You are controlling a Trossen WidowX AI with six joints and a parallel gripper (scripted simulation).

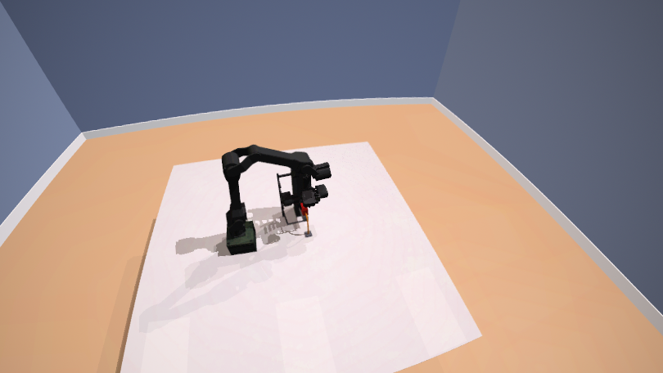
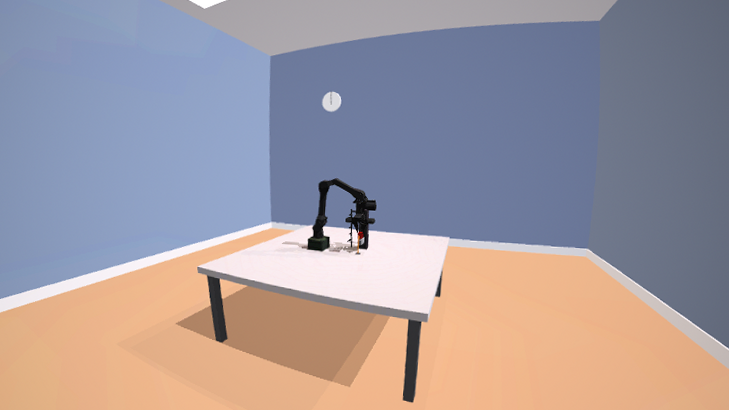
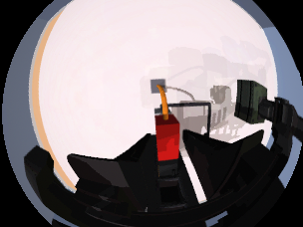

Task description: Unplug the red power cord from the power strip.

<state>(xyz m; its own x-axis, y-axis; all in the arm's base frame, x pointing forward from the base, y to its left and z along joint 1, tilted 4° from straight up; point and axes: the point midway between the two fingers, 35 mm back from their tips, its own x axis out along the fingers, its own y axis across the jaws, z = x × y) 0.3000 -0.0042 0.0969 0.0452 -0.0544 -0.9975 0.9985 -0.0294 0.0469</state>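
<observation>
My gripper tip is now 3 cm to the right of the red plug and 1 cm above it.
</observation>
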